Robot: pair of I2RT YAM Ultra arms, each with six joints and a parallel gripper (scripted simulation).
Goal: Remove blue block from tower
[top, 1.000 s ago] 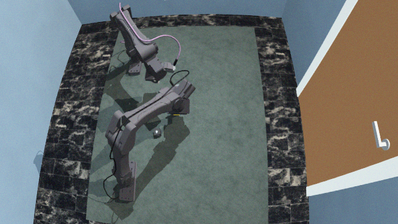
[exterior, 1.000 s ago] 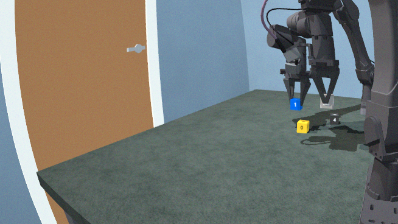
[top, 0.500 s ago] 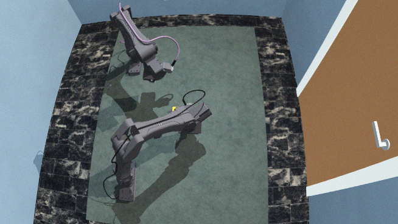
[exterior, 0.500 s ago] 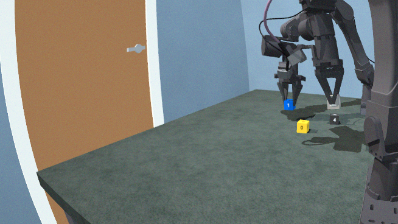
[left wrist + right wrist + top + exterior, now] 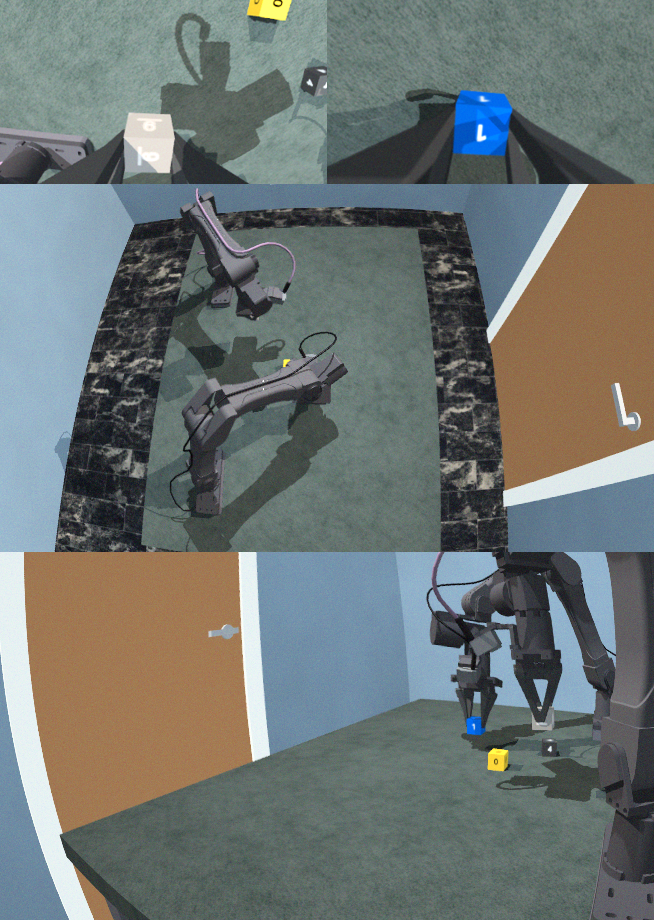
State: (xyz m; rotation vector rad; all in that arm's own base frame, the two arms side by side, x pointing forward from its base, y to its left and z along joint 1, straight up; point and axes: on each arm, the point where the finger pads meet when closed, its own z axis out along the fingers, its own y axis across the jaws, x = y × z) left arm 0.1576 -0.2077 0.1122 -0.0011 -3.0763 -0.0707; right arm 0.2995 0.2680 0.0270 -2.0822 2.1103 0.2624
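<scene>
Now: right hand 80 mm past the yellow block marked 0, 110 mm to the right of it and 40 mm above it. Round my right hand: blue block showing 1: right at my right hand; then white block: 170 mm behind, 240 mm to the left, 70 mm above; then small dark block showing 4: 170 mm behind, 40 mm below.
The white block is right at my left hand. From my left hand the other things lie so: yellow block marked 0 (100 mm ahead, 130 mm to the right, 110 mm below); blue block showing 1 (170 mm ahead, 240 mm to the right, 80 mm below); small dark block showing 4 (240 mm to the right, 110 mm below).
</scene>
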